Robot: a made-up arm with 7 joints. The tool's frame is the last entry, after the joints. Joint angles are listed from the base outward. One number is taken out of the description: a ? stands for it. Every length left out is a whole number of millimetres.
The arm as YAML. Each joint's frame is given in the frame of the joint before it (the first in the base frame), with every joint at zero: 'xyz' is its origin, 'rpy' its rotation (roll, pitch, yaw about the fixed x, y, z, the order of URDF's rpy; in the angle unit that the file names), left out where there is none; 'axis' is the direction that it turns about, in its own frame. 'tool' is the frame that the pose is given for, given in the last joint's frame.
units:
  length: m
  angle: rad
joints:
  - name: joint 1
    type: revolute
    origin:
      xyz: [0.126, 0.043, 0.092]
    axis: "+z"
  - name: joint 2
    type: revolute
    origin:
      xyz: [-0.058, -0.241, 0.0]
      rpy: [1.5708, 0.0, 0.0]
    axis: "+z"
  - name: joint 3
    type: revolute
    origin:
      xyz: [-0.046, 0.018, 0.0]
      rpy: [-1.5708, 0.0, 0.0]
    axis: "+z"
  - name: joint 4
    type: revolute
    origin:
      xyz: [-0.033, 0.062, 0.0]
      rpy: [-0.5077, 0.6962, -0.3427]
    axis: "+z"
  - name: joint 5
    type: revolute
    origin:
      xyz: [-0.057, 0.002, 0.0]
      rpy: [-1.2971, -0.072, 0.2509]
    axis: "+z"
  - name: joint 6
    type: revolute
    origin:
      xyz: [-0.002, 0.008, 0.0]
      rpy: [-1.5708, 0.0, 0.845]
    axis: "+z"
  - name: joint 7
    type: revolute
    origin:
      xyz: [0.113, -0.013, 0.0]
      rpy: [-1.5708, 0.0, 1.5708]
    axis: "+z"
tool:
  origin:
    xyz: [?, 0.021, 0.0]
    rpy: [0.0, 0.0, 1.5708]
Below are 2 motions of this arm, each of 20 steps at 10 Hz.
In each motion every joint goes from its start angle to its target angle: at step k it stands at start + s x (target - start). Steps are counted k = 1, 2, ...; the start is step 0. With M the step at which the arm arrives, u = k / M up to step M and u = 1 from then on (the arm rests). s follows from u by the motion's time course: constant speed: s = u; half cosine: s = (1 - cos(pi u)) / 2; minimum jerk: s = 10 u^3 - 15 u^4 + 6 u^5.
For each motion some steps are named. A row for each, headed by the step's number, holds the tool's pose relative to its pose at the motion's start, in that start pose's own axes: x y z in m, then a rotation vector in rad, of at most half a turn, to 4 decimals.
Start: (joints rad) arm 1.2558 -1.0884 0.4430 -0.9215 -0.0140 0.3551 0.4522
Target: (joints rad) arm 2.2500 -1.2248 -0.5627 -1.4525 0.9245 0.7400 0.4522
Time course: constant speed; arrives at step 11
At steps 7, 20:
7: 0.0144 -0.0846 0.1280 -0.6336 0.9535 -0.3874
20: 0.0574 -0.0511 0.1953 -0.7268 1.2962 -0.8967

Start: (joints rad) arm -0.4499 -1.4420 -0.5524 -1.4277 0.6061 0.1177 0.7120
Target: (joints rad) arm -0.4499 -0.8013 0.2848 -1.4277 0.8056 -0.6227 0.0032
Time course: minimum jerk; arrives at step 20
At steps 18, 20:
18: 0.0677 0.1291 -0.0521 1.2854 -0.6713 0.0286
20: 0.0681 0.1304 -0.0519 1.2966 -0.6729 0.0316

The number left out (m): 0.08
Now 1 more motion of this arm.
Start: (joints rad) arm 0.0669 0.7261 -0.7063 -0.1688 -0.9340 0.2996 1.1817
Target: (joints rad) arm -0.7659 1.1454 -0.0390 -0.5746 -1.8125 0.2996 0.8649
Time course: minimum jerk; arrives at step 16
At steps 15, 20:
15: -0.0831 0.0705 0.3469 -1.7265 -0.5859 -0.1817
20: -0.0832 0.0712 0.3475 -1.7300 -0.5883 -0.1804

